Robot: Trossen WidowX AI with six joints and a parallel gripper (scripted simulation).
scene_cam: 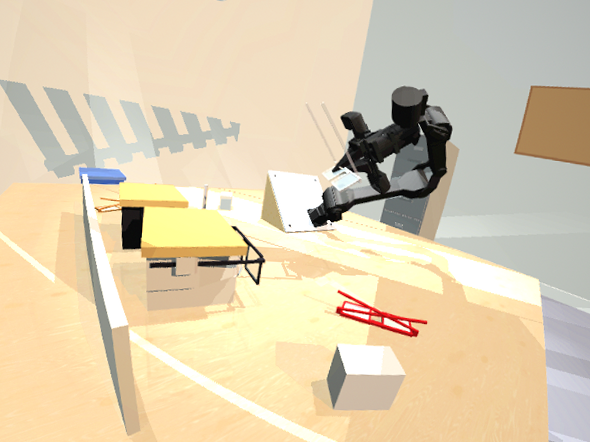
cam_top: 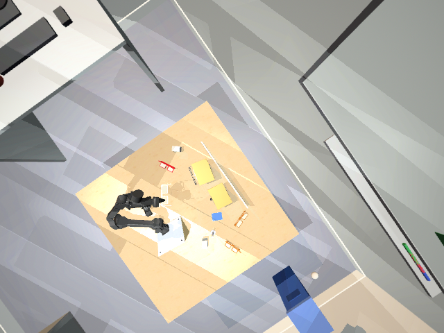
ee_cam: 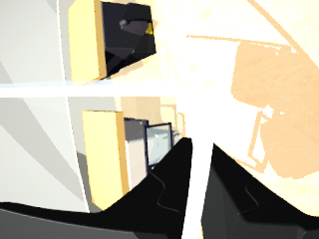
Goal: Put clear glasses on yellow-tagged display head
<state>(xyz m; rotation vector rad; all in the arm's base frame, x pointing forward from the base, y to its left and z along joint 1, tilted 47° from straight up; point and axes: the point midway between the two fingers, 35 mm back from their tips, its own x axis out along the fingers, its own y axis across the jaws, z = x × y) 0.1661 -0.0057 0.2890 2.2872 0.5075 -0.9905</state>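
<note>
The blue block is 340 mm to the right of my gripper tip, 200 mm below it and 180 mm ahead of it. Round my gripper tip: low white wall 430 mm ahead, 150 mm below, 90 mm to the right.
</note>
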